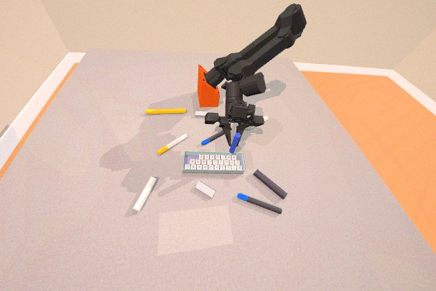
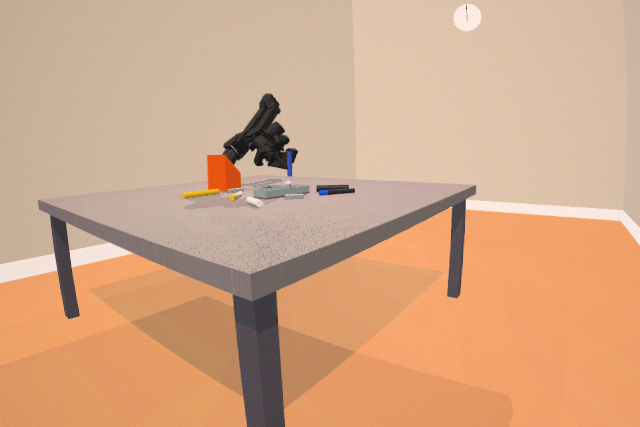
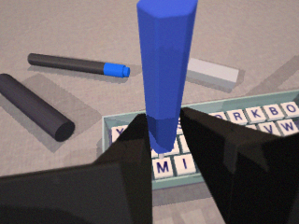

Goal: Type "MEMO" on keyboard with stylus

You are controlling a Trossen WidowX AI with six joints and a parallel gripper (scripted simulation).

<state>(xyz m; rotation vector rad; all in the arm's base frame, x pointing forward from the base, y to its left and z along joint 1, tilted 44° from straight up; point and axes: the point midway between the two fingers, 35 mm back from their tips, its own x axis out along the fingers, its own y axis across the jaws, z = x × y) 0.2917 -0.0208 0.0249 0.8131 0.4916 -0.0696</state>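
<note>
The grey eraser lies 8 cm ahead of my gripper tip, 11 cm to the right of it and 8 cm below it. The rest, counted from my gripper tip: white-and-yellow pen 10 cm behind, 19 cm to the right, 8 cm below; blue stylus 2 cm below; dark cylinder 12 cm ahead, 10 cm to the left, 8 cm below.
</note>
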